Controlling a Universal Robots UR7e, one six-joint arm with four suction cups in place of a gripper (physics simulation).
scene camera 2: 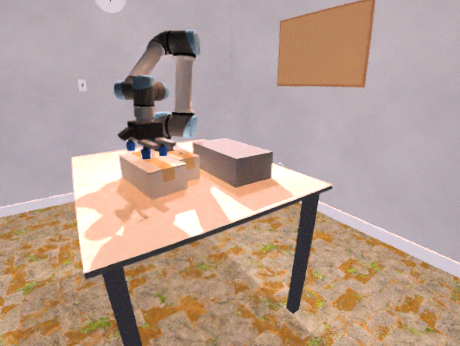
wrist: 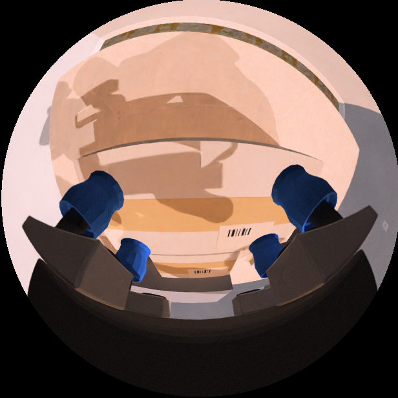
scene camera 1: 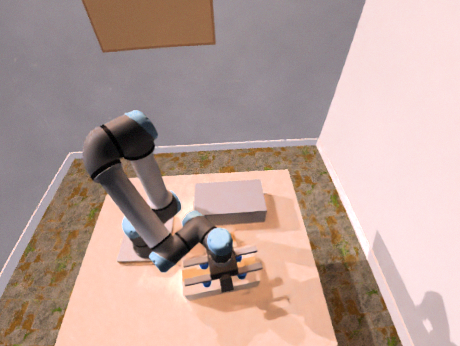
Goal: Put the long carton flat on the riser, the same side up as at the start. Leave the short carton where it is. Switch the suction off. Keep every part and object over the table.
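Places are measured from the arm's base along level axes (x ahead, y right, z down), in centimetres.
Where they show: hand, tool point: [scene camera 2: 146, 152].
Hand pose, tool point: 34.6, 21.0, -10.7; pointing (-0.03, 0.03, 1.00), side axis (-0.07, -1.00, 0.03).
Each offset is from my tool point to the top centre of the thing, as dx, dy, dz. Level surfaces: height alone.
The long carton {-1.3, -1.6, +3.2} [scene camera 1: 200, 291] [scene camera 2: 140, 175] [wrist: 160, 240] lies flat on the table, tape and barcode label up. My gripper [scene camera 1: 222, 270] [scene camera 2: 146, 150] [wrist: 198, 220] has its four blue suction cups pointing down over the carton's top. In scene camera 2 a small gap seems to remain between cups and carton, so it is open and holds nothing. The short carton {-0.1, -14.8, +3.2} [scene camera 2: 192, 171] [wrist: 175, 270] stands right beside the long one, on the riser side, and is mostly hidden under the arm in scene camera 1. The grey riser {+7.9, -36.5, +1.5} [scene camera 1: 230, 197] [scene camera 2: 235, 150] [wrist: 185, 284] stands beyond it.
The table {dz +13.5} [scene camera 1: 125, 305] [scene camera 2: 280, 192] carries the cartons, the riser and the arm's base plate [scene camera 1: 131, 254]. The arm [scene camera 1: 135, 205] [scene camera 2: 184, 85] arches up from its base beside the riser and cartons. Its shadows fall across the table top and the long carton.
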